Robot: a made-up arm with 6 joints. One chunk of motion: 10 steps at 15 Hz.
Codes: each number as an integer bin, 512 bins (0 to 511) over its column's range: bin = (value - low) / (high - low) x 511, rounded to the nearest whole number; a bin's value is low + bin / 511 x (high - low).
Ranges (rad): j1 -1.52..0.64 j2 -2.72..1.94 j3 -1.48..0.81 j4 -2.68..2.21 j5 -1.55..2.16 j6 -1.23..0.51
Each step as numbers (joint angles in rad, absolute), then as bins.
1 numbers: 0.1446 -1.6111 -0.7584 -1.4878 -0.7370 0.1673
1 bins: 394 122 161 125 112 410
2 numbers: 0.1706 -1.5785 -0.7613 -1.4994 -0.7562 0.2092
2 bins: 400 125 160 123 109 423
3 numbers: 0.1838 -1.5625 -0.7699 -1.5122 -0.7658 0.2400
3 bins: 403 127 158 122 108 432
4 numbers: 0.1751 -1.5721 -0.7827 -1.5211 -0.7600 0.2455
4 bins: 401 126 156 121 109 433
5 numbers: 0.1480 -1.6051 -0.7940 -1.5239 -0.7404 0.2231
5 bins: 395 122 153 121 112 427
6 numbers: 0.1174 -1.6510 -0.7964 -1.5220 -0.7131 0.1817
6 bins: 387 117 153 121 115 415
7 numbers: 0.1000 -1.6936 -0.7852 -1.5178 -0.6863 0.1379
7 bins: 383 113 155 121 119 402
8 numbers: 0.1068 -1.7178 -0.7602 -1.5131 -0.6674 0.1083
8 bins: 385 110 161 122 122 393
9 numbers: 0.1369 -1.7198 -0.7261 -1.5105 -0.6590 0.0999
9 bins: 392 110 168 122 123 391
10 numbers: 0.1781 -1.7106 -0.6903 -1.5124 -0.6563 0.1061
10 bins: 402 111 176 122 123 392
